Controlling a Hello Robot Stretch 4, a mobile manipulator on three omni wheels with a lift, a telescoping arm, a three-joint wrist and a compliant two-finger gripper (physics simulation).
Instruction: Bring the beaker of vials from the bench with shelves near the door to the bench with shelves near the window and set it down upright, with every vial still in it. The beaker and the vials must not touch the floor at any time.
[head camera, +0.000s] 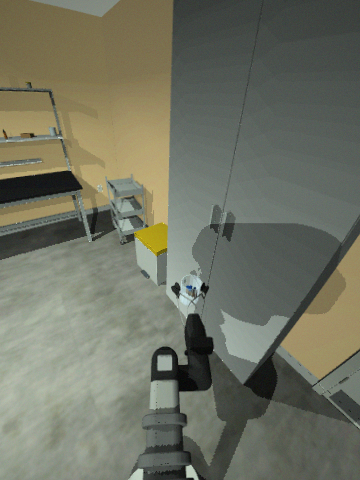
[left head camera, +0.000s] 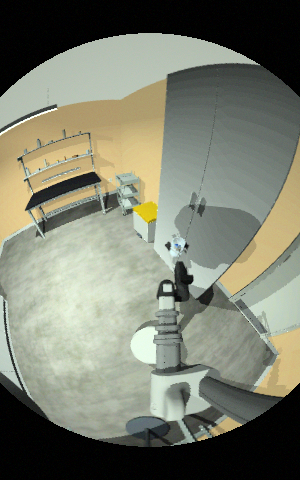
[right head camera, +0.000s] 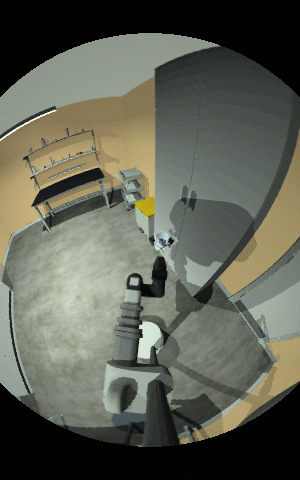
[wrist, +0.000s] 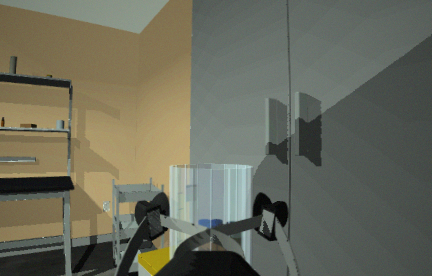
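My gripper (head camera: 190, 289) (left head camera: 177, 246) (right head camera: 162, 241) (wrist: 211, 208) is shut on the clear beaker (head camera: 190, 299) (wrist: 210, 192), with one fingertip on each side of it. The beaker is upright, held in the air in front of a tall grey cabinet. Blue-capped vials (head camera: 189, 288) (wrist: 210, 222) show inside it; their exact number cannot be told. A bench with a black top (head camera: 37, 186) (left head camera: 65, 190) (right head camera: 70, 186) (wrist: 30, 184) and shelves stands far off at the left against the wall. Whether it is the window or the door bench cannot be told.
The grey cabinet (head camera: 290, 125) (left head camera: 240, 130) (right head camera: 225, 130) (wrist: 235, 90) rises close ahead and to the right. A white bin with a yellow lid (head camera: 154, 237) (left head camera: 146, 212) stands at its left edge. A grey cart (head camera: 125, 187) stands behind the bin. A dark round stool (left head camera: 147, 426) is near the robot.
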